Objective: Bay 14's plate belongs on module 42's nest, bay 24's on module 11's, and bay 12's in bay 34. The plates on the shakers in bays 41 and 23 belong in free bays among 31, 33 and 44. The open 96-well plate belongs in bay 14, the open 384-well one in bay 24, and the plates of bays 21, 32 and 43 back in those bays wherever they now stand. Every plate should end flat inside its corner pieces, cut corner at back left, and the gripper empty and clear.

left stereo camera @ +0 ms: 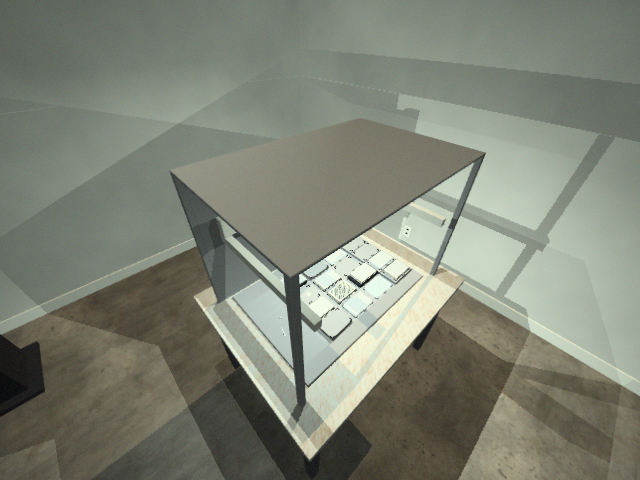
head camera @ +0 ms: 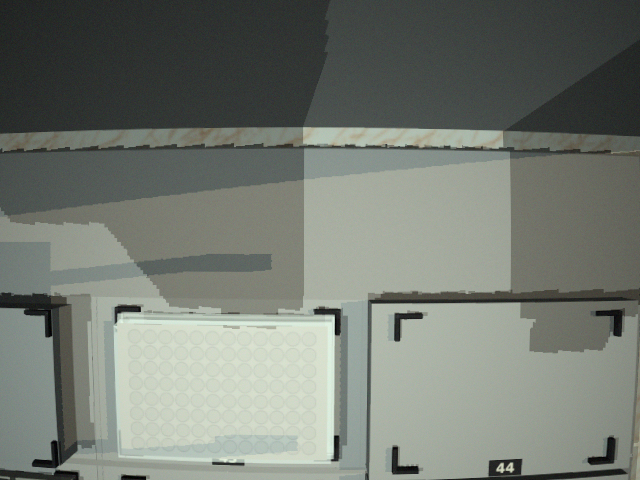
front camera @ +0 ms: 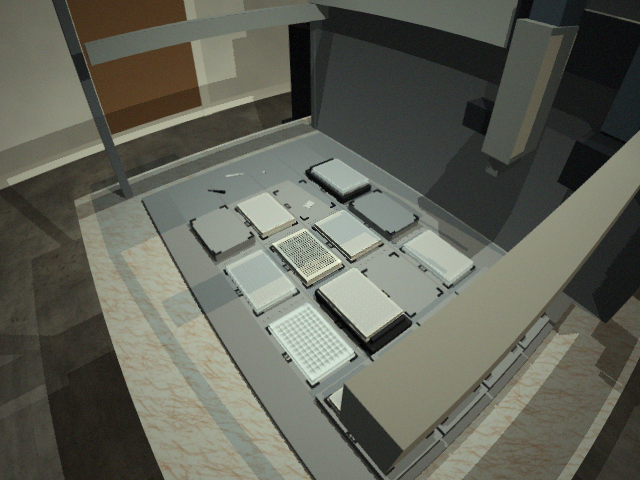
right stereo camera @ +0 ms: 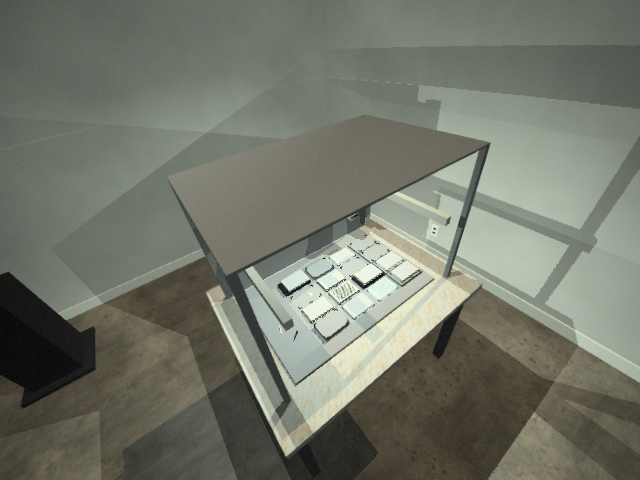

The same spot on a roof: (right stereo camera: 247, 207) is (left stereo camera: 281, 206).
